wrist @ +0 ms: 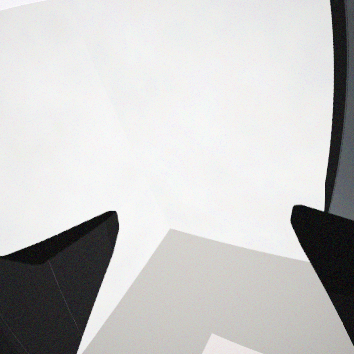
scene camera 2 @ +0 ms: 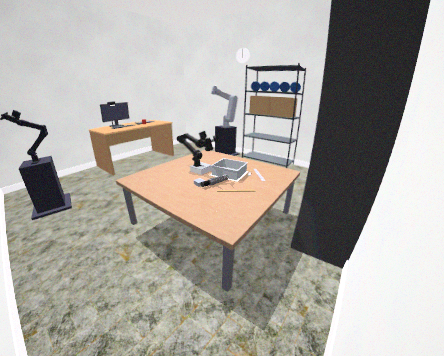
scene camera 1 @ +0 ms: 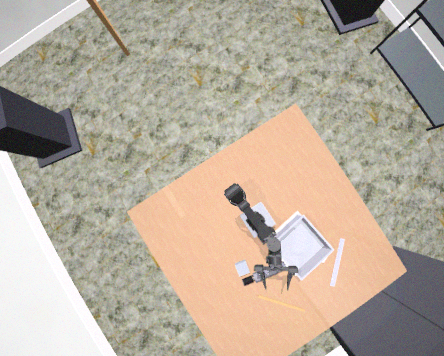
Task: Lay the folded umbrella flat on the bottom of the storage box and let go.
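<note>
The folded umbrella, grey and ribbed with a black end, lies on the table beside the box; in the first scene view the arm partly covers it. The light grey storage box stands open-topped next to the arm's base, and its visible bottom is bare. My gripper is open with nothing between its fingers. It is raised well above the table and points sideways and up; the wrist view shows pale wall and ceiling surfaces between the fingers. The umbrella and the box do not show in the wrist view.
A small pale block lies beside the umbrella's black end. A thin yellow stick lies nearer the table's front. A white strip lies beyond the box. All stand on the wooden table.
</note>
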